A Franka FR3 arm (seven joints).
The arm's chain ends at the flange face. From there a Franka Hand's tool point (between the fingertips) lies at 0.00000 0.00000 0.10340 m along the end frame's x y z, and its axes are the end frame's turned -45 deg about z.
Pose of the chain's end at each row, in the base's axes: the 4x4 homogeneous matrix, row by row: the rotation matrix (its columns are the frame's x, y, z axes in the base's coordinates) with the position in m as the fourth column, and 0 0 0 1 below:
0.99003 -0.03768 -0.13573 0.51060; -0.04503 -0.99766 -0.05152 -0.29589; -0.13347 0.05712 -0.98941 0.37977; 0 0 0 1
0.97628 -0.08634 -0.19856 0.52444; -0.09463 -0.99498 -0.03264 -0.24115; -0.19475 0.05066 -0.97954 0.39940; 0 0 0 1
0.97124 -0.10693 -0.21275 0.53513; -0.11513 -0.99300 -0.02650 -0.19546; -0.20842 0.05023 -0.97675 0.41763; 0 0 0 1
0.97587 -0.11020 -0.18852 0.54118; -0.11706 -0.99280 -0.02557 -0.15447; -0.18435 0.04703 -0.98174 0.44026; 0 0 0 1
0.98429 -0.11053 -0.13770 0.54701; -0.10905 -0.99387 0.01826 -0.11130; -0.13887 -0.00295 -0.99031 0.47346; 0 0 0 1
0.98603 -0.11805 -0.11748 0.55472; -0.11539 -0.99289 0.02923 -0.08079; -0.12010 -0.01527 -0.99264 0.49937; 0 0 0 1
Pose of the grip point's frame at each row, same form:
0.72670 0.67341 -0.13573 0.49657; 0.67361 -0.73729 -0.05152 -0.30122; -0.13477 -0.05399 -0.98941 0.27747; 0 0 0 1
0.75139 0.62928 -0.19856 0.50391; 0.63664 -0.77047 -0.03264 -0.24452; -0.17353 -0.10189 -0.97954 0.29812; 0 0 0 1
0.76238 0.61116 -0.21275 0.51313; 0.62075 -0.78357 -0.02650 -0.19820; -0.18289 -0.11186 -0.97675 0.31663; 0 0 0 1
0.76797 0.61212 -0.18852 0.52169; 0.61924 -0.78479 -0.02557 -0.15711; -0.16361 -0.09710 -0.98174 0.33875; 0 0 0 1
0.77415 0.61784 -0.13770 0.53277; 0.62566 -0.77988 0.01826 -0.10941; -0.09611 -0.10028 -0.99031 0.37106; 0 0 0 1
0.78070 0.61375 -0.11748 0.54257; 0.62049 -0.78367 0.02923 -0.07777; -0.07413 -0.09572 -0.99264 0.39673; 0 0 0 1

